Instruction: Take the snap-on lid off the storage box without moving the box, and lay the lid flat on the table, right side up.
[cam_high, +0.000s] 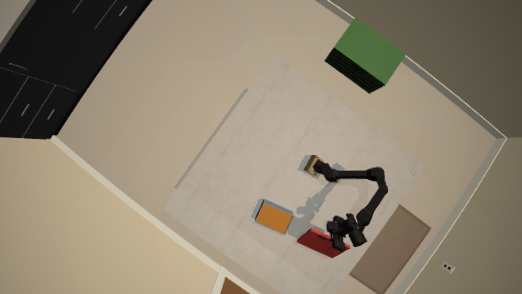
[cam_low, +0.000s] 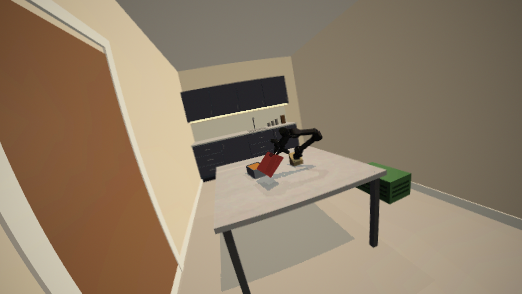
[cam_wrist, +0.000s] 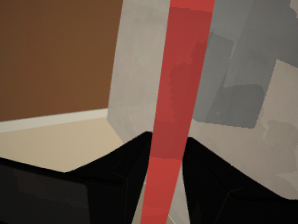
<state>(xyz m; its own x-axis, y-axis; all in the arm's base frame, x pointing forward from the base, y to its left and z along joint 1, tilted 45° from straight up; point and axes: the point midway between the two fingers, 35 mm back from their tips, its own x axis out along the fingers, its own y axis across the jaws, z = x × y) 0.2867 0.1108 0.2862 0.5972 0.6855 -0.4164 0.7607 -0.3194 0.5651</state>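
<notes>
Now: gripper tip 6 cm short of the red lid, 5 cm above it and 1 cm to the right of it. Also, from my gripper tip: storage box 28 cm to the right, 19 cm below, 14 cm ahead.
</notes>
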